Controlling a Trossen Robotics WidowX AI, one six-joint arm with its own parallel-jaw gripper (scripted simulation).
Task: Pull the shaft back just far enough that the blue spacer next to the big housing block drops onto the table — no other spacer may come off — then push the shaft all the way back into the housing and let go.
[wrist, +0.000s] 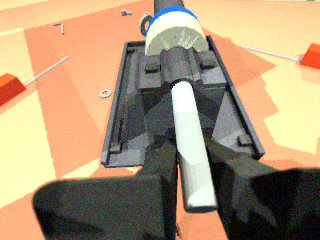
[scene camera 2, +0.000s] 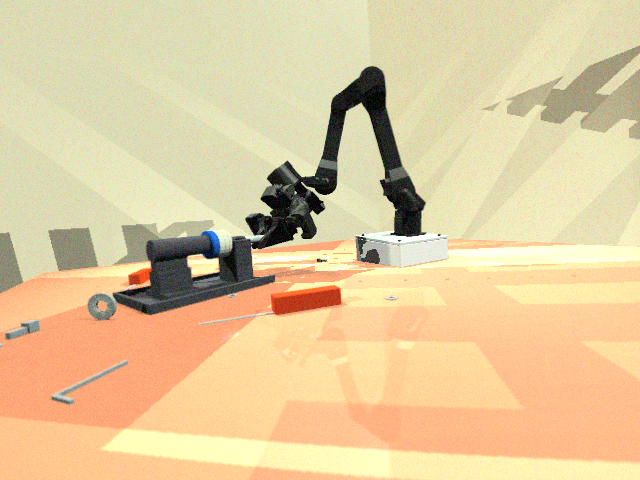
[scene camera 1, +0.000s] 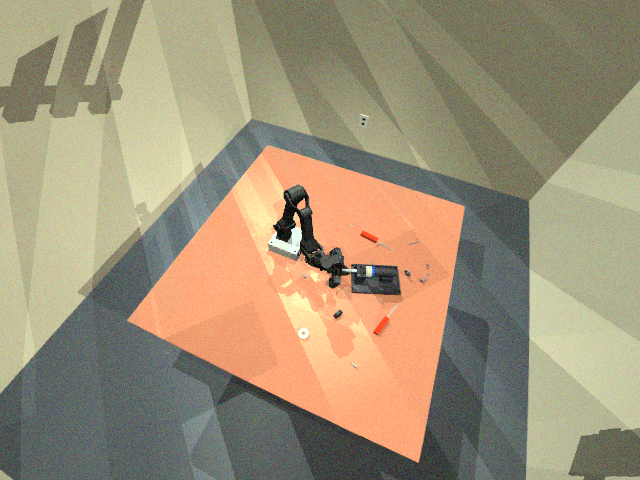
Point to a pale grey shaft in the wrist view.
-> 198,194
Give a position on a red-handled screwdriver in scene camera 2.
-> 287,302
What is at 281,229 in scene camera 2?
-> My gripper.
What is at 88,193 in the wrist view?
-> My gripper.
